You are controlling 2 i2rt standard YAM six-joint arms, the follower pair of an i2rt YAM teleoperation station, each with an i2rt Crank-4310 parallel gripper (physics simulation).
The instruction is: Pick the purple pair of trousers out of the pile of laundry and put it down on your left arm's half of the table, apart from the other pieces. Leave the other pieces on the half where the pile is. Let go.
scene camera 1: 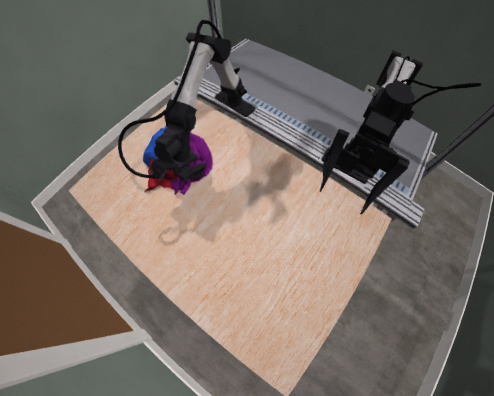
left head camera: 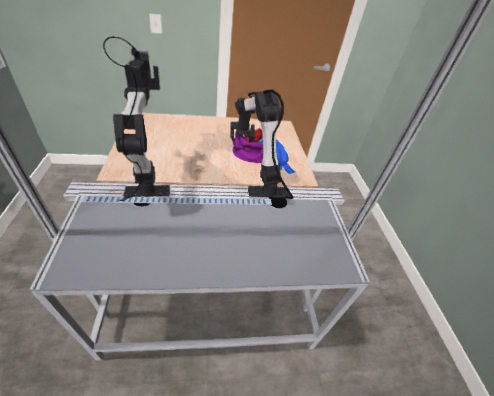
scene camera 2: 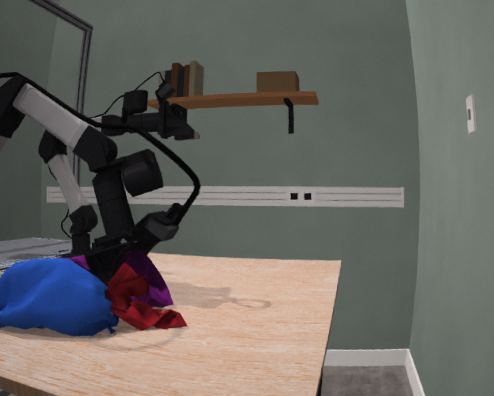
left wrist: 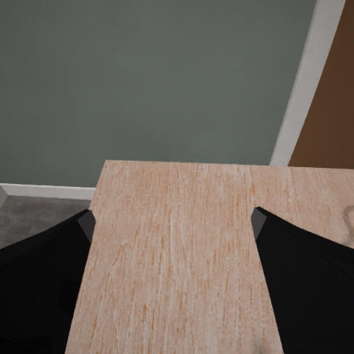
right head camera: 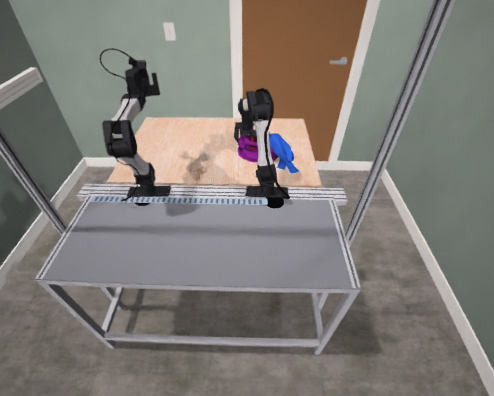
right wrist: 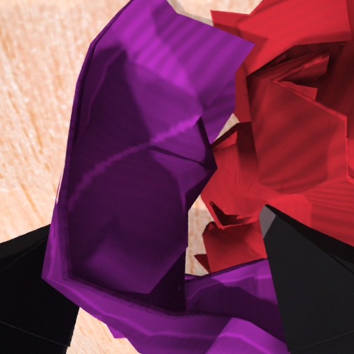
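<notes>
The purple trousers [left head camera: 245,153] [right head camera: 247,153] [scene camera 1: 203,152] [scene camera 2: 156,287] [right wrist: 130,150] lie crumpled in the pile, around a red piece [scene camera 1: 159,183] [scene camera 2: 131,287] [right wrist: 305,145] and beside a blue piece [left head camera: 280,151] [right head camera: 284,150] [scene camera 1: 153,144] [scene camera 2: 55,295]. My right gripper [left head camera: 243,137] [right wrist: 180,207] is open and low at the pile. In the right wrist view purple cloth lies between its fingers and covers one fingertip; the other fingertip is by the red piece. My left gripper [scene camera 1: 342,201] [scene camera 2: 196,135] [left wrist: 172,212] is open and empty, raised high on its own side.
The wooden table [left head camera: 170,132] [scene camera 1: 280,300] [scene camera 2: 250,330] carries the pile on my right arm's half. An aluminium rail [scene camera 1: 285,131] runs along the table beside both arm bases. A wall shelf [scene camera 2: 240,100] with books and a box is in the background.
</notes>
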